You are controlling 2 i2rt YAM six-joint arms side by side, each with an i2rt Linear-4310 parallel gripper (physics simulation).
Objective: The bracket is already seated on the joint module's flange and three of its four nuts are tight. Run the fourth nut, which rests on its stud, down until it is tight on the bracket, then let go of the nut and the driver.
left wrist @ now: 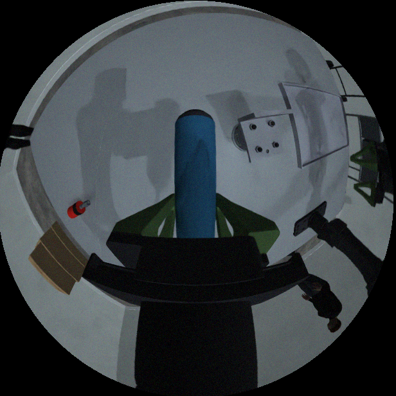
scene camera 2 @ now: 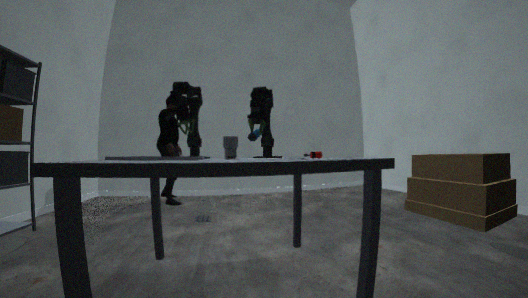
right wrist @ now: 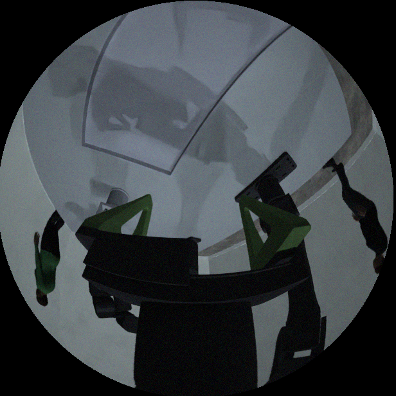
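Seen in the pictures: right gripper, fingertip midpoint: (scene camera 2: 188, 133); left arm's base at its link origin: (scene camera 2: 267, 157).
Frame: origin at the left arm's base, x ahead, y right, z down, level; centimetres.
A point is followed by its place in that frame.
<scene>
My left gripper (scene camera 2: 256, 126) @(x 33.1, y 7.2, z -12.6 cm) (left wrist: 195, 198) is shut on a blue cylindrical driver (scene camera 2: 254, 135) @(x 41.8, y 7.5, z -11.4 cm) (left wrist: 195, 155) with a dark end, held above the table. The grey joint module (scene camera 2: 230, 151) @(x 41.3, y 19.1, z -3.9 cm) (left wrist: 238, 137) (right wrist: 119, 196) stands on the table with the light bracket (scene camera 2: 230, 140) @(x 41.9, y 19.0, z -9.1 cm) (left wrist: 264, 136) on it. In the left wrist view the driver is to the left of the bracket and apart from it. Dark nuts (left wrist: 253, 127) (left wrist: 271, 123) (left wrist: 259, 149) (left wrist: 276, 145) show at the four studs; their tightness cannot be told. My right gripper (scene camera 2: 185, 126) @(x 32.0, y 44.3, z -14.0 cm) (right wrist: 195, 198) is open and empty.
A shallow tray (scene camera 2: 150, 158) @(x 55.8, y 52.0, z -0.8 cm) (left wrist: 295, 135) (right wrist: 125, 158) lies beside the bracket. A red-and-black tool (scene camera 2: 315, 155) @(x 33.8, y -24.3, z -1.4 cm) (left wrist: 76, 209) lies on the table (scene camera 2: 215, 168) @(x 78.6, y 16.8, z 1.6 cm). A person in black (scene camera 2: 169, 127) (left wrist: 327, 302) (right wrist: 367, 220) and one in green (right wrist: 46, 270) stand beyond the table.
</scene>
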